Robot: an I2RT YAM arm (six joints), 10 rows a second.
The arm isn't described. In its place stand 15 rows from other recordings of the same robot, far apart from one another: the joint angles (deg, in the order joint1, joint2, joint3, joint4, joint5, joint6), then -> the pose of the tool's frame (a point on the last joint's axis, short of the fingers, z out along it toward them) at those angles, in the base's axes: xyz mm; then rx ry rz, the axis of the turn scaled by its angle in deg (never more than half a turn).
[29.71 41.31 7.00 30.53 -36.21 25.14] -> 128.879, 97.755, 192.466, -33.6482, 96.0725, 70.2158
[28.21 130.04 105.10 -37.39 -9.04 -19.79] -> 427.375, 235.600, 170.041, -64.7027, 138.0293, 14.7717
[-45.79 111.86 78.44 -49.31 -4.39 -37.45] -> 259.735, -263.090, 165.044, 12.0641, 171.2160, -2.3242
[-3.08 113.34 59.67 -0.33 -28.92 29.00] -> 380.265, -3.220, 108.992, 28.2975, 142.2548, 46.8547
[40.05 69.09 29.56 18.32 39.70 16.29] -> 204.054, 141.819, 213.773, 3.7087, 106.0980, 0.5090
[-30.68 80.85 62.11 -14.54 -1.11 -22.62] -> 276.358, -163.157, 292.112, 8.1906, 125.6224, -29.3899
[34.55 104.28 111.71 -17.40 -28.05 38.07] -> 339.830, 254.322, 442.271, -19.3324, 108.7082, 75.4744
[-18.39 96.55 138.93 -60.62 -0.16 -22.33] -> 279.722, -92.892, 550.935, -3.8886, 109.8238, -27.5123
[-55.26 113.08 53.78 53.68 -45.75 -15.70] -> 248.060, -312.960, 166.660, -1.8902, 94.3237, -16.0856
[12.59 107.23 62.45 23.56 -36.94 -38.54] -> 395.354, 110.222, 198.586, -66.8336, 84.1945, 18.0041
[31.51 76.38 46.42 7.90 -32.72 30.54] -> 242.636, 171.318, 260.667, -24.4862, 118.5233, 71.0956
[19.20 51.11 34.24 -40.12 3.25 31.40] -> 157.240, 52.620, 213.446, 16.9765, 147.1366, 14.9561
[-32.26 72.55 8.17 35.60 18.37 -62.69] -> 159.201, -113.754, 118.492, -22.6838, 132.0061, -72.7082
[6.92 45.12 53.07 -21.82 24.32 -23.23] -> 171.915, 6.096, 368.361, -10.0424, 104.3520, -33.5324
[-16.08 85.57 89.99 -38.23 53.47 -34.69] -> 297.969, -115.662, 402.448, 13.0133, 129.3282, -85.8490
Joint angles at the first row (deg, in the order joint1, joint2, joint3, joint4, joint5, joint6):
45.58 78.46 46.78 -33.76 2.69 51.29
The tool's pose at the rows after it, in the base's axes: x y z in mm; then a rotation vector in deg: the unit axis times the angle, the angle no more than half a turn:
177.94, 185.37, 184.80, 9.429, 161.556, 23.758
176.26, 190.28, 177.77, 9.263, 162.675, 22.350
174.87, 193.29, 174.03, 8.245, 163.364, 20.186
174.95, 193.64, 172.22, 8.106, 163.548, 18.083
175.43, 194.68, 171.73, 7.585, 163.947, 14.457
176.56, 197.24, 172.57, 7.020, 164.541, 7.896
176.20, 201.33, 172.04, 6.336, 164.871, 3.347
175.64, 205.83, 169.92, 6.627, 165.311, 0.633
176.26, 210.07, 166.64, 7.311, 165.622, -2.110
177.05, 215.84, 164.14, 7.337, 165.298, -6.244
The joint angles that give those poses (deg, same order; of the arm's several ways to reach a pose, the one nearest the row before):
46.42 80.71 46.39 -32.35 1.82 52.73
47.49 82.41 46.35 -32.04 2.19 53.59
48.28 83.57 46.65 -32.63 3.02 53.51
48.45 84.20 46.93 -33.36 4.01 53.44
48.74 85.20 47.98 -35.38 5.59 53.18
49.29 87.07 50.32 -39.50 8.42 53.16
50.18 88.75 52.02 -42.18 10.39 53.57
51.01 90.35 53.21 -43.70 11.36 54.69
51.59 92.17 54.37 -44.93 12.33 55.86
52.44 94.40 56.17 -46.91 14.26 56.91

